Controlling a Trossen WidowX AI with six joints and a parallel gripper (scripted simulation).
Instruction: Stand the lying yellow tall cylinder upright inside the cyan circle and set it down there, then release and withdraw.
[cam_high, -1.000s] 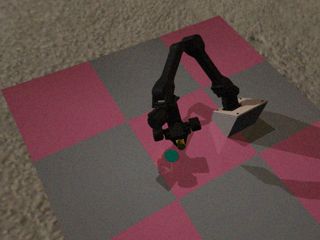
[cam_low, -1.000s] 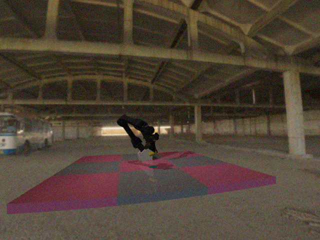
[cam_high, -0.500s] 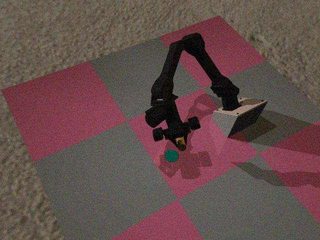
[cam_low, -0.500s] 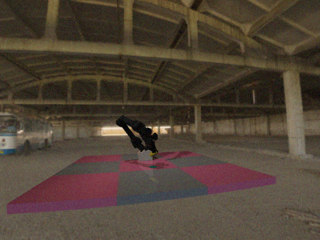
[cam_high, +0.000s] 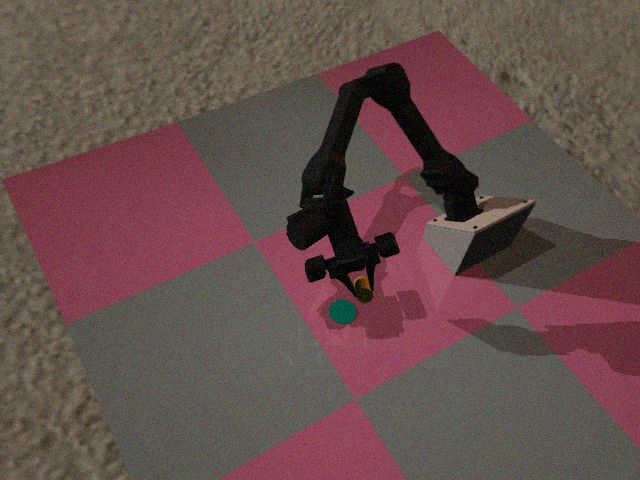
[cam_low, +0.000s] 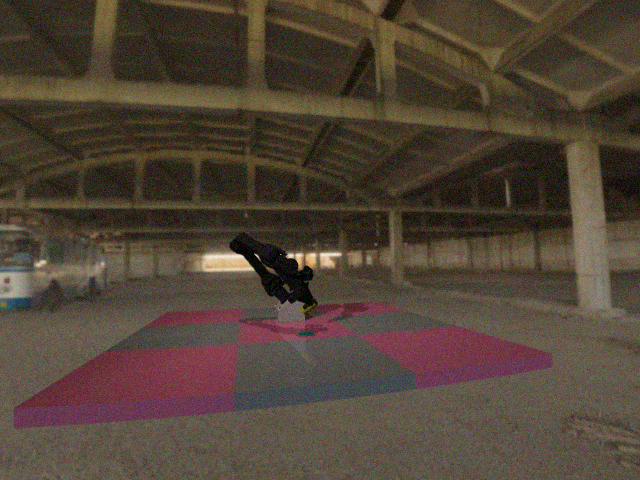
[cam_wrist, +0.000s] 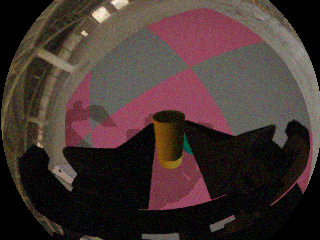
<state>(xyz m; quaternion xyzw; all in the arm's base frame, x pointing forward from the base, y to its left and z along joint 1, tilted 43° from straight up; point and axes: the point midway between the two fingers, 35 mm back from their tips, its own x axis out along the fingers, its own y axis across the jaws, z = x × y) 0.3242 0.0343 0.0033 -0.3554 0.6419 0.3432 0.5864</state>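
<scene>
My gripper tip is 1 cm short of the cyan circle, 3 cm to the left of it and 11 cm above it. The rest, counted from my gripper tip: yellow cylinder: 1 cm behind, 1 cm to the right, 1 cm below.
</scene>
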